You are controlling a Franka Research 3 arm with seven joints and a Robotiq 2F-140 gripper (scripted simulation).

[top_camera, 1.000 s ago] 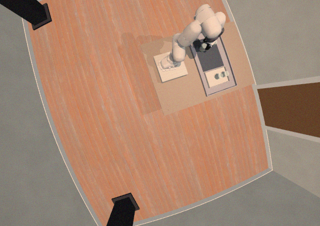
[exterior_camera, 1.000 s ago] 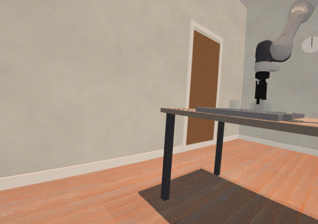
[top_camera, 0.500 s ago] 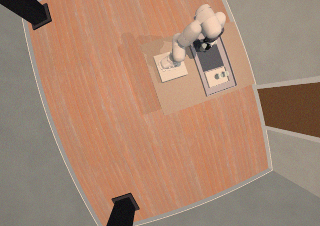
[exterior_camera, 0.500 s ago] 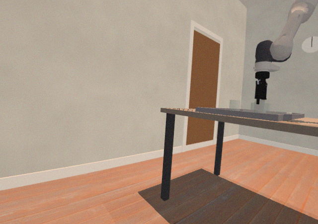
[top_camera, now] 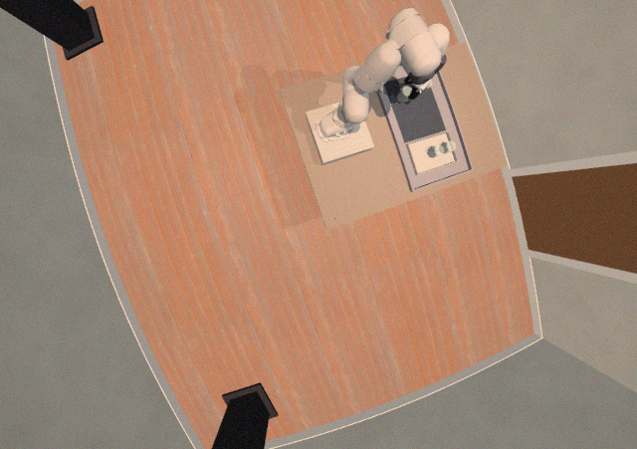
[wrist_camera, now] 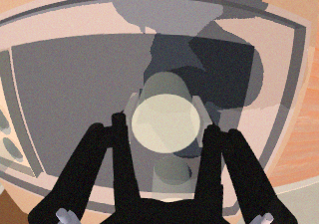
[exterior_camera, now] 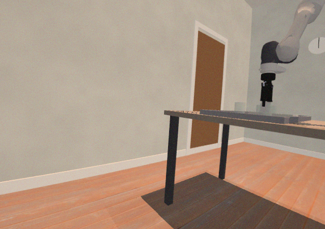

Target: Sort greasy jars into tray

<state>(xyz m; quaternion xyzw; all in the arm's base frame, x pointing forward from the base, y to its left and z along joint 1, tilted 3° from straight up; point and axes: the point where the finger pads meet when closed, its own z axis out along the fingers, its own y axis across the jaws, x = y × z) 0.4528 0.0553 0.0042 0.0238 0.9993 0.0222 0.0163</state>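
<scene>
The grey drying mat is 70 mm ahead of my hand, 80 mm to the right of it and 70 mm below it. From my hand the other things lie so: tray (50 mm ahead, 400 mm to the right, 60 mm below).
</scene>
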